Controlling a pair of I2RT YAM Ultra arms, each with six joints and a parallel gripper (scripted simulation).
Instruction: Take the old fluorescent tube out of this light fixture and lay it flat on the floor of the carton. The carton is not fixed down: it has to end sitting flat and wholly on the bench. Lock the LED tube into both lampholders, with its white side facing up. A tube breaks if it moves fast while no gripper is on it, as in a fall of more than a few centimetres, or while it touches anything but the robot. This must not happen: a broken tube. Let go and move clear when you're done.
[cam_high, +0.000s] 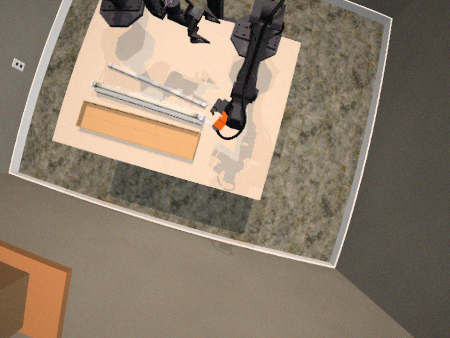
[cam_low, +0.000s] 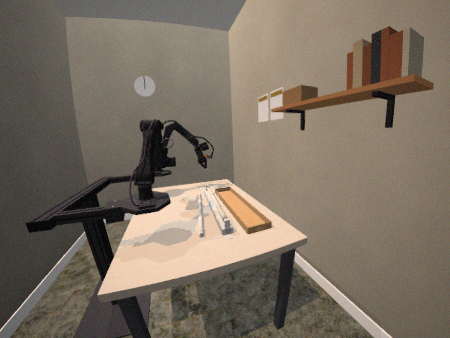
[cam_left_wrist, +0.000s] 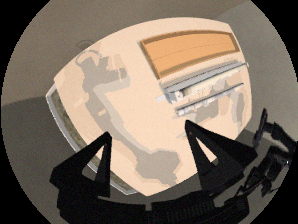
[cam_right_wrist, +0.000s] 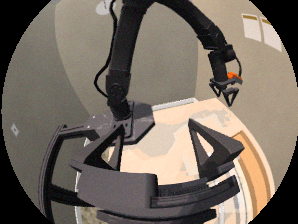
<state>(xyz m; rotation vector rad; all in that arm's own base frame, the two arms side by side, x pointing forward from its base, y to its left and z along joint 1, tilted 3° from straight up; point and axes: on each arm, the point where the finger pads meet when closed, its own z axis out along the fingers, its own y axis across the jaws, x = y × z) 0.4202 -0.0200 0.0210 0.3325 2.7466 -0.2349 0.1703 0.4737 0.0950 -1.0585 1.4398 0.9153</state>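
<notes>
The old fluorescent tube lies 29 cm ahead of my right hand, 28 cm to the right of it and 26 cm below it. Also, from my right hand: carton 45 cm ahead, 31 cm below, 30 cm to the right; then light fixture 29 cm ahead, 28 cm to the right, 27 cm below; then LED tube 31 cm below, 27 cm to the right, 19 cm ahead.
</notes>
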